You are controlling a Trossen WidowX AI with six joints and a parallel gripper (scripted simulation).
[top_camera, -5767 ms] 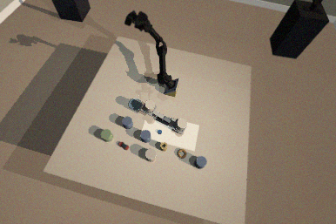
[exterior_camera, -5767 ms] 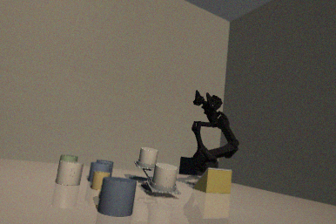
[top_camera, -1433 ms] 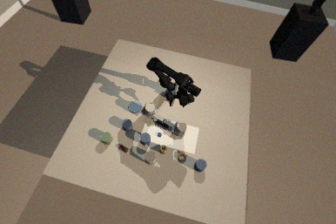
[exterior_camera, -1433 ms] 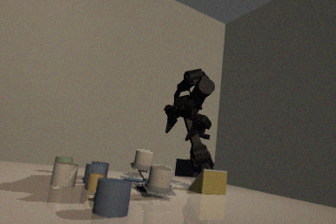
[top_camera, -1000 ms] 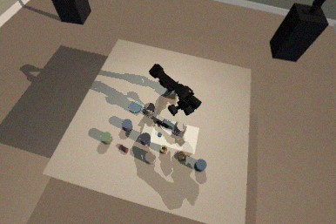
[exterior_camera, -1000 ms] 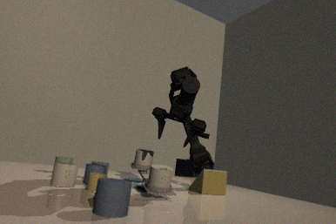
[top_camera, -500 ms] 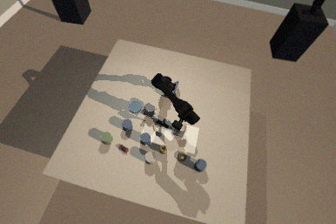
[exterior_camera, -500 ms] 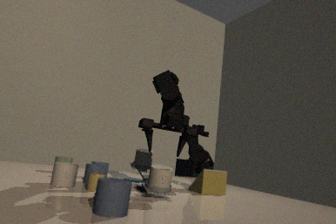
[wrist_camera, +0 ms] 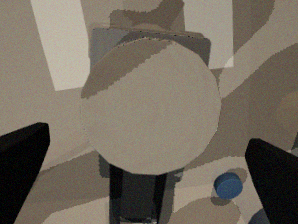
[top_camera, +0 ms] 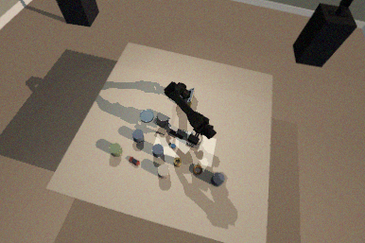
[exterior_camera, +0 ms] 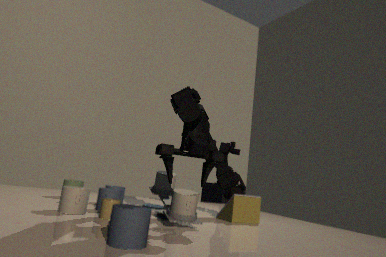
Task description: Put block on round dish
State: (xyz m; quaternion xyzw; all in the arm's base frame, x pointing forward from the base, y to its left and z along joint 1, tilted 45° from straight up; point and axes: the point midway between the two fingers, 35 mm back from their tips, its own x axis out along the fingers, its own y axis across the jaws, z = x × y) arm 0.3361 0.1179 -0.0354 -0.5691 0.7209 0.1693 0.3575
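Right now my gripper tip is 70 mm above the pale blue-grey block. Also, from my gripper tip: balance 130 mm to the right, 80 mm below, 40 mm behind; then blue block 140 mm to the right, 100 mm below, 60 mm ahead; then balance beam 130 mm to the right, 70 mm below, 40 mm behind.
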